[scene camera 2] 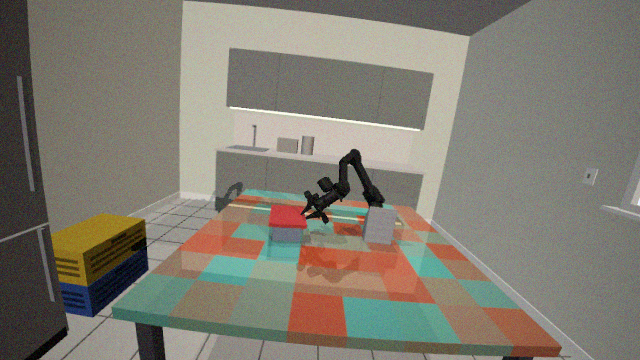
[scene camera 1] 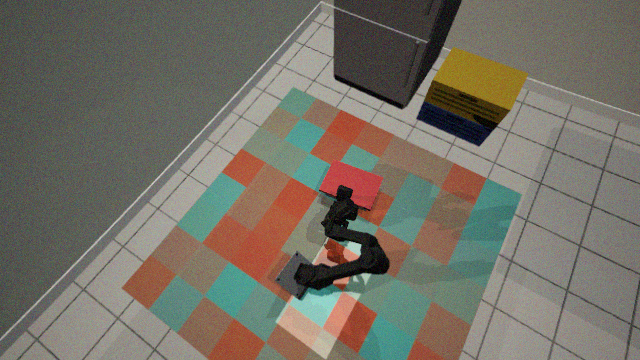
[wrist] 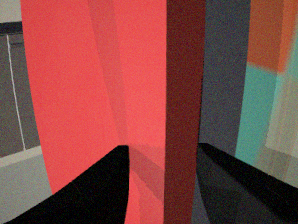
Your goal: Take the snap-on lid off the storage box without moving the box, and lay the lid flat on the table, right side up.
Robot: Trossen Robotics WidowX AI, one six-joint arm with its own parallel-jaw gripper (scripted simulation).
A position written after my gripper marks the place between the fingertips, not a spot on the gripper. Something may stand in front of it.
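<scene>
There's my gripper (wrist: 162, 154), and there's also a lid (scene camera 1: 365, 185), which shows at (scene camera 2: 281, 216) and at (wrist: 97, 81) too.
</scene>
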